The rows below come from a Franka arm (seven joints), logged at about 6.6 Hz.
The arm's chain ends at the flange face. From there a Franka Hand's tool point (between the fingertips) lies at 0.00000 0.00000 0.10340 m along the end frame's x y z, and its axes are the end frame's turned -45 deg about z.
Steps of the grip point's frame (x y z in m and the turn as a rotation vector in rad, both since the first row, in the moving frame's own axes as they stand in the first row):
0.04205 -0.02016 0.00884 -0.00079 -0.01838 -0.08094
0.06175 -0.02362 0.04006 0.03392 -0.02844 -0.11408
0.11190 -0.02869 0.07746 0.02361 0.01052 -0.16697
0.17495 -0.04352 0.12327 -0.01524 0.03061 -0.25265
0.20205 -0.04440 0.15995 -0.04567 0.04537 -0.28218
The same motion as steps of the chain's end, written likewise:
0.01671 -0.04544 0.00886 -0.01356 -0.01244 -0.08094
0.03153 -0.06023 0.04016 0.00387 -0.04410 -0.11408
0.06000 -0.09701 0.07749 0.02413 -0.00926 -0.16697
0.08976 -0.15295 0.12333 0.01087 0.03242 -0.25265
0.10491 -0.17336 0.16016 -0.00021 0.06438 -0.28218

